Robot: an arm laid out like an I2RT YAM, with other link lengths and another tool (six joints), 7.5 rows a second.
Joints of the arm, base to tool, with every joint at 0 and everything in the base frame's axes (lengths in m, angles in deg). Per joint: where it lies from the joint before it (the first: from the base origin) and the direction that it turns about. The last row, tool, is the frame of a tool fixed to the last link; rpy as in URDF.
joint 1: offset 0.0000 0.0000 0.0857 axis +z
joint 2: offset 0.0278 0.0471 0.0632 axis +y
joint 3: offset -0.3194 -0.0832 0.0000 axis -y
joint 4: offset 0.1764 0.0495 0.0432 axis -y
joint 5: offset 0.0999 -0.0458 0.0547 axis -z
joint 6: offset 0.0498 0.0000 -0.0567 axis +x
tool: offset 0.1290 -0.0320 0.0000 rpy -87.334 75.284 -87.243
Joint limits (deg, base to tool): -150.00..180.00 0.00..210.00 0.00..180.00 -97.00..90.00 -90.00..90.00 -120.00..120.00
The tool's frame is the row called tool.
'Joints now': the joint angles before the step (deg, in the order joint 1, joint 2, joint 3, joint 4, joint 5, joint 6). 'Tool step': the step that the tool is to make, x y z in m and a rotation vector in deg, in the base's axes. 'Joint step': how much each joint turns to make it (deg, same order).
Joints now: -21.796, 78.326, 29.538, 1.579, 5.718, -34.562
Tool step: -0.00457, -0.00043, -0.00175, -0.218, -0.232, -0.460
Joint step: -0.262, -0.542, -1.409, 1.156, 0.219, 0.066
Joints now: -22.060, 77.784, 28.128, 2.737, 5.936, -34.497
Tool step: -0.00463, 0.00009, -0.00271, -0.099, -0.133, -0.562
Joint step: -0.091, -0.418, -1.501, 1.210, 0.353, 0.317
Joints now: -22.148, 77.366, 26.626, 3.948, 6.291, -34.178
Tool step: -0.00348, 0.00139, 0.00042, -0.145, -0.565, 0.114
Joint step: -0.155, -1.004, -1.118, 0.707, -0.243, -0.141
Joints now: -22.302, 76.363, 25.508, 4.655, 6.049, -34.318
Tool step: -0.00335, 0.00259, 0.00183, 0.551, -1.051, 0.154
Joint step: -0.372, -1.448, -0.717, 0.004, -1.020, 0.259
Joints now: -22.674, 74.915, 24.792, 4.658, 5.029, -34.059
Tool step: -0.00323, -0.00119, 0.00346, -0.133, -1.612, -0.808
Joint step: -0.509, -1.233, -1.155, 1.409, -0.143, 0.572
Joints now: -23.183, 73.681, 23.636, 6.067, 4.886, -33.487
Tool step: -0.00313, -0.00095, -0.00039, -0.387, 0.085, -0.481
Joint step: -0.075, -0.391, -0.521, 0.204, 0.563, 0.002
